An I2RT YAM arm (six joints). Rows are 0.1 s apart.
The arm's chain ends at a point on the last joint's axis. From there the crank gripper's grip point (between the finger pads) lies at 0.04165 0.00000 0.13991 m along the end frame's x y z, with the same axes.
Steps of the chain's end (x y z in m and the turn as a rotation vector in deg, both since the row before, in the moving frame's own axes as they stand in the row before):
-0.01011 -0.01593 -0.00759 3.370 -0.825 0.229
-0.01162 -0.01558 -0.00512 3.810 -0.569 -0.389
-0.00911 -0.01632 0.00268 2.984 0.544 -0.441
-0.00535 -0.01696 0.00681 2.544 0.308 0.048
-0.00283 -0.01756 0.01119 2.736 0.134 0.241
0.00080 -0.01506 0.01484 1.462 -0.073 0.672
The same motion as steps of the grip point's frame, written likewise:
-0.01211 -0.02401 -0.00724 3.370 -0.825 0.229
-0.01304 -0.02517 -0.00503 3.810 -0.569 -0.389
-0.00781 -0.02392 0.00208 2.984 0.544 -0.441
-0.00460 -0.02313 0.00645 2.544 0.308 0.048
-0.00249 -0.02406 0.01094 2.736 0.134 0.241
0.00064 -0.01814 0.01485 1.462 -0.073 0.672

